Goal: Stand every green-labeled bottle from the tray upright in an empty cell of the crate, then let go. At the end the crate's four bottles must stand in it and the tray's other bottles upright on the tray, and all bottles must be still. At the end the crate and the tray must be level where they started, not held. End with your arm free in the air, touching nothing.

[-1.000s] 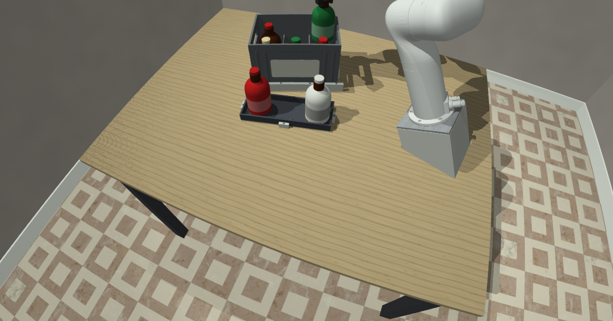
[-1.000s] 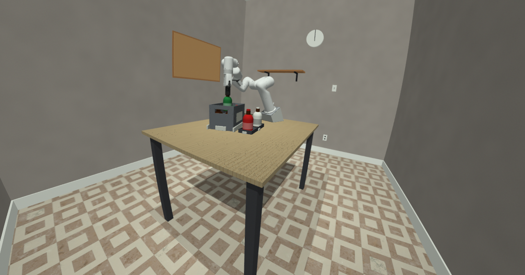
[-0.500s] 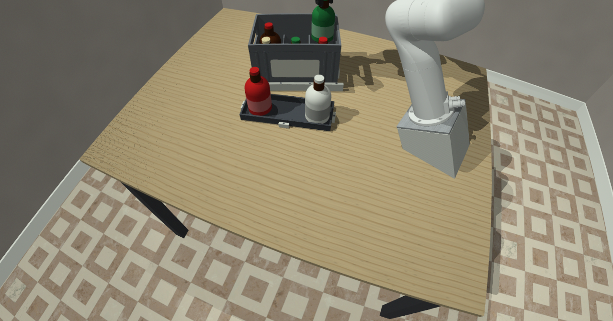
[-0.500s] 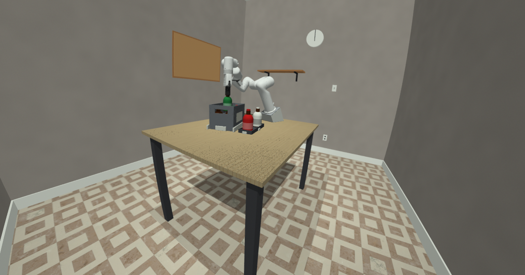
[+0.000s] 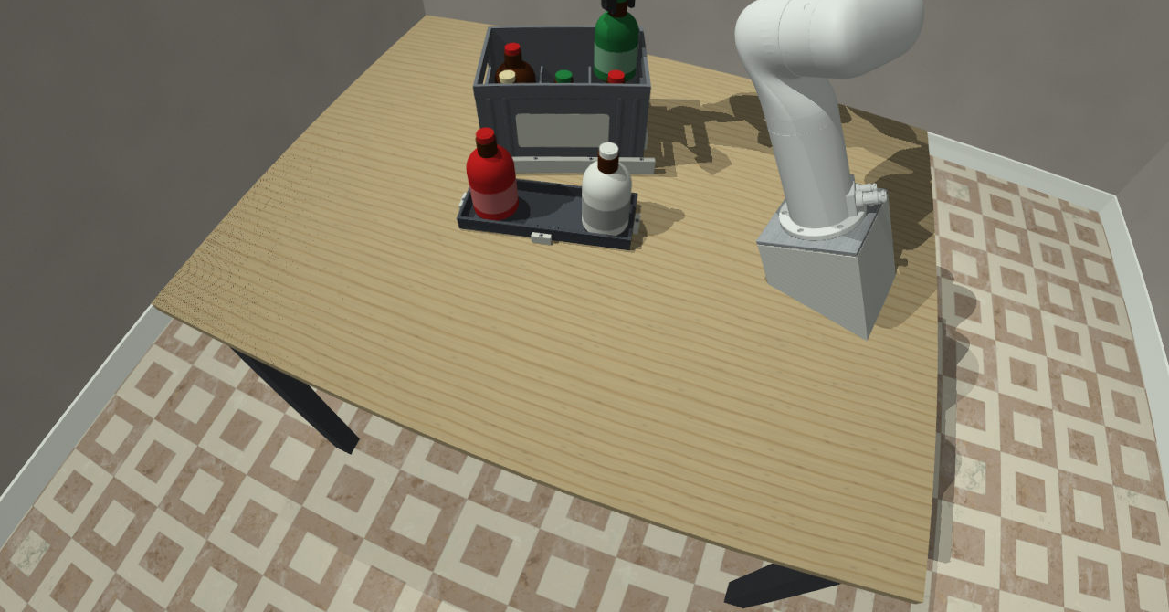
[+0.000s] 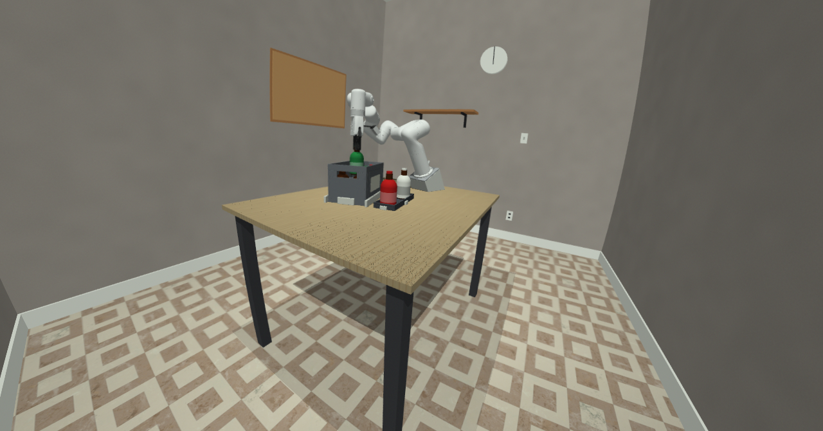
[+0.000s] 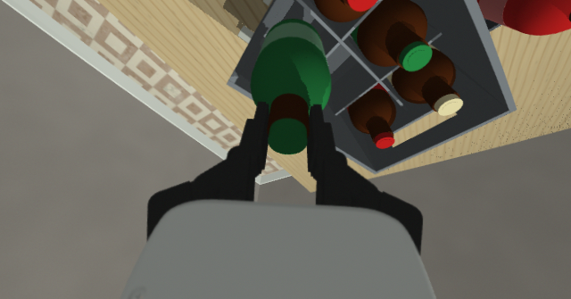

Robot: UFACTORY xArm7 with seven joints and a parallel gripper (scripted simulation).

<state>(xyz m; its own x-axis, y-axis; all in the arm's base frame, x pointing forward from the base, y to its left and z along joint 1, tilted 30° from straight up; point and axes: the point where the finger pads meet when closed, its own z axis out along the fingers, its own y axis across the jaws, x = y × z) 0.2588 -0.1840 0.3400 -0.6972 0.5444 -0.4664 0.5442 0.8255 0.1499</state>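
The green-labeled bottle lies 7 cm below my hand. From my hand the other things lie so: white bottle 26 cm to the left, 17 cm below, 6 cm behind; dark grey crate 17 cm below, 7 cm to the left, 7 cm ahead; red bottle 28 cm to the left, 17 cm below, 12 cm ahead.
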